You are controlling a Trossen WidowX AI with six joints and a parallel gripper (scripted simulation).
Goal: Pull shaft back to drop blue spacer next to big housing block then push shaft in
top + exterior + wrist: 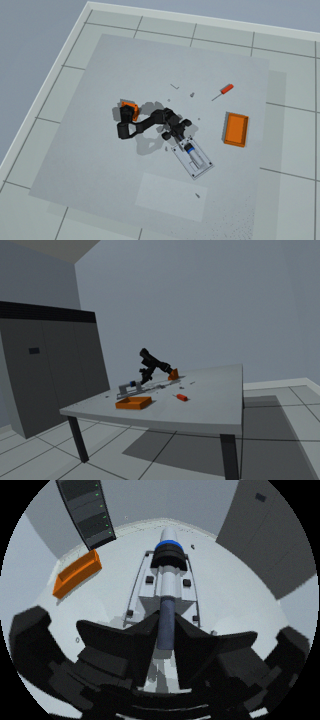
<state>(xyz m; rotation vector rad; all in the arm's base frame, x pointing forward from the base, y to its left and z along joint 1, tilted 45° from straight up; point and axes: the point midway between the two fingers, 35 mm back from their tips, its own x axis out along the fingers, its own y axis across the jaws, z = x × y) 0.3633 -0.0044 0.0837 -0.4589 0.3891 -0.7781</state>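
Now: the shaft 40 mm ahead of my gripper tip, 30 mm to the right of it and 20 mm above it. Also, from my gripper tip: l-shaped key (180 mm behind, 380 mm to the left, 50 mm below); then blue spacer (70 mm ahead, 50 mm to the right, 20 mm above); then orange tray (290 mm ahead, 200 mm to the left, 50 mm below).
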